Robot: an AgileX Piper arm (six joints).
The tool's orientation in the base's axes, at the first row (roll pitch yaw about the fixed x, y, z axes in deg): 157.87, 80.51, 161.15
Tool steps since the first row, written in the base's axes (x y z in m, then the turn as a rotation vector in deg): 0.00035, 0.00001, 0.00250, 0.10, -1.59, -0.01; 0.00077, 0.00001, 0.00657, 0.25, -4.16, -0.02; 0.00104, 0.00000, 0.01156, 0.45, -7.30, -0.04; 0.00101, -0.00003, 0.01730, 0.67, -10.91, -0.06; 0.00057, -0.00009, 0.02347, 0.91, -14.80, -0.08; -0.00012, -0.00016, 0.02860, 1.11, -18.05, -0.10
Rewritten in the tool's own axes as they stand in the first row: -0.00252, 0.00015, -0.00004, -0.09, -1.59, 0.00; -0.00660, 0.00038, -0.00024, -0.24, -4.16, -0.01; -0.01156, 0.00066, -0.00074, -0.42, -7.30, 0.00; -0.01722, 0.00099, -0.00165, -0.63, -10.91, 0.00; -0.02324, 0.00134, -0.00303, -0.85, -14.80, 0.00; -0.02820, 0.00162, -0.00450, -1.04, -18.05, 0.00
